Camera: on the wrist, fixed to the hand. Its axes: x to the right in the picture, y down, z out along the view.
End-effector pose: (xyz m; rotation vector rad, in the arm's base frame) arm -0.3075 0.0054 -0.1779 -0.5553 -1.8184 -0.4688
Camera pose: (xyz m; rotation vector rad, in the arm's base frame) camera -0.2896 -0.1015 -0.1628 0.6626 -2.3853 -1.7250
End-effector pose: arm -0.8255 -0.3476 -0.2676 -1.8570 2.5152 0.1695
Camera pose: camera -0.7475 -0.3717 -0.1948 -2.7320 0.4812 0.8135
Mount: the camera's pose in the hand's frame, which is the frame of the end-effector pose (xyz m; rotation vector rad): -0.0055 -0.0755 -0.0790 -0.3250 -0.4767 -1.4688
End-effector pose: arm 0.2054 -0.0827 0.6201 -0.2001 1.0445 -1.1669
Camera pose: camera 0.0962 -0.0819 0.6271 -1.6146 0.5405 -2.0473
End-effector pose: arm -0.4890 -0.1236 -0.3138 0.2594 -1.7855 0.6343
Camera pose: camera -0.3862 -0.1442 -0.2825 1.3816 -1.5598 -0.8084
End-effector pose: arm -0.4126 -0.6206 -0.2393 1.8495 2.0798 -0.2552
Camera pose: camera -0.4973 -0.6076 -0.1713 -0.1830 2.4329 -0.5532
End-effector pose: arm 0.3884 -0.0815 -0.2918 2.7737 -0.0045 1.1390
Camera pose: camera 0.3336 0.0035 -0.2500 1.7967 1.3384 0.0540
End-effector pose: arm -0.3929 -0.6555 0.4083 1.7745 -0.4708 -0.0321
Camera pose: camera -0.3544 -0.5669 0.3569 1.4196 0.5726 -1.4721
